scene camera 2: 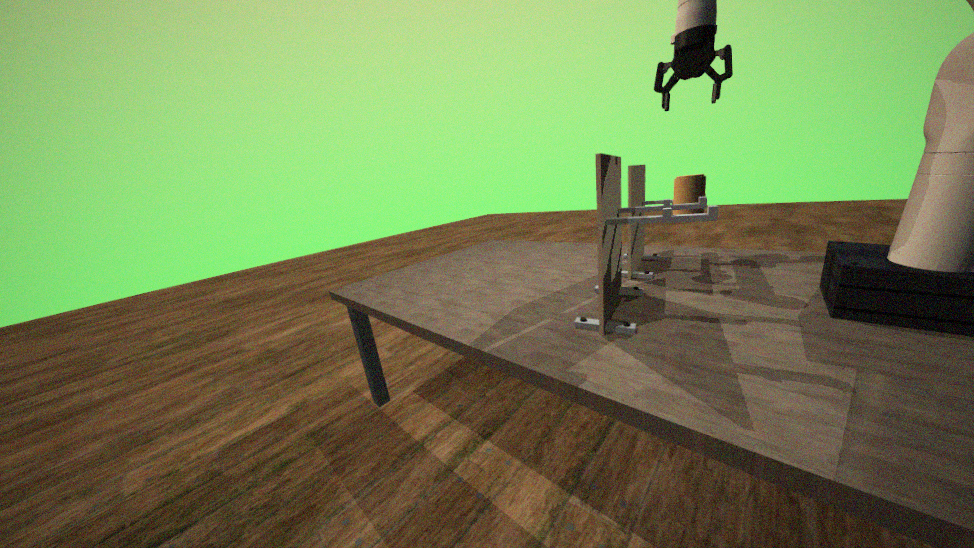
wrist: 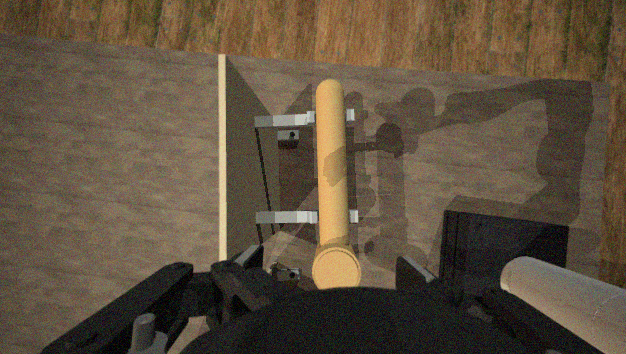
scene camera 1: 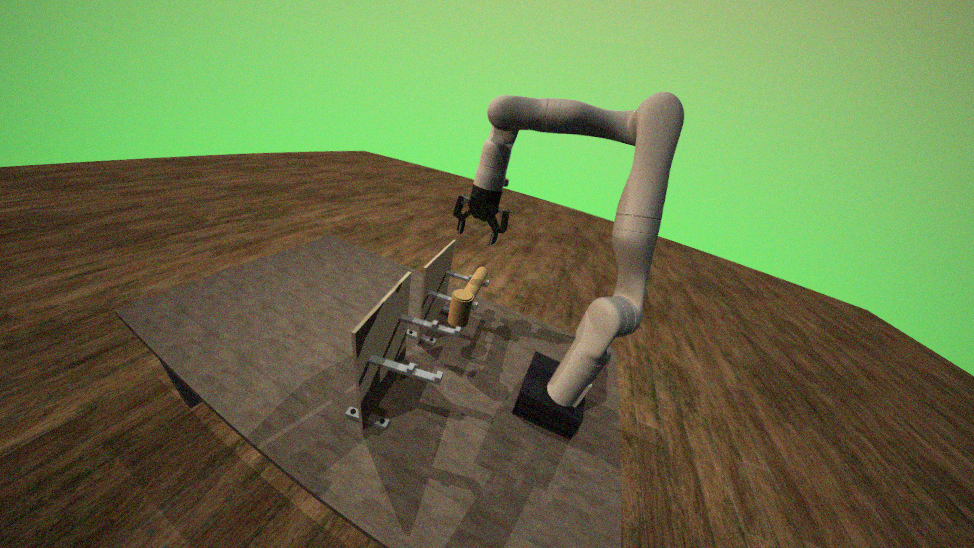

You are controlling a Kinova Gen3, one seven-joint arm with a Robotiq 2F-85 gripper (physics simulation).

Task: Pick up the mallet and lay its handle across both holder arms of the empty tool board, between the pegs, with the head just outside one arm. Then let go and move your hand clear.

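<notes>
The tan mallet (scene camera 1: 459, 310) (scene camera 2: 688, 190) (wrist: 332, 165) lies with its handle across both arms of the far tool board (scene camera 1: 437, 267) (scene camera 2: 636, 182) (wrist: 222, 150), between the pegs. Its head is just outside the arm nearer the other board. The empty tool board (scene camera 1: 382, 320) (scene camera 2: 608, 238) stands nearer the scene cameras, with two bare pegged holder arms; the near holder arm (scene camera 1: 393, 364) (scene camera 2: 647, 218) shows in both scene views. My gripper (scene camera 1: 476, 236) (scene camera 2: 689, 104) (wrist: 328, 266) is open and empty, high above the mallet, with its fingers on either side of the head in the wrist view.
Both boards stand upright on the table (scene camera 1: 238, 306) (scene camera 2: 435, 293) (wrist: 110, 125), on small bracket feet. The black robot base (scene camera 1: 544, 405) (scene camera 2: 885, 289) (wrist: 500, 235) is on the side the holder arms point to. Shadows of the arm fall across the table.
</notes>
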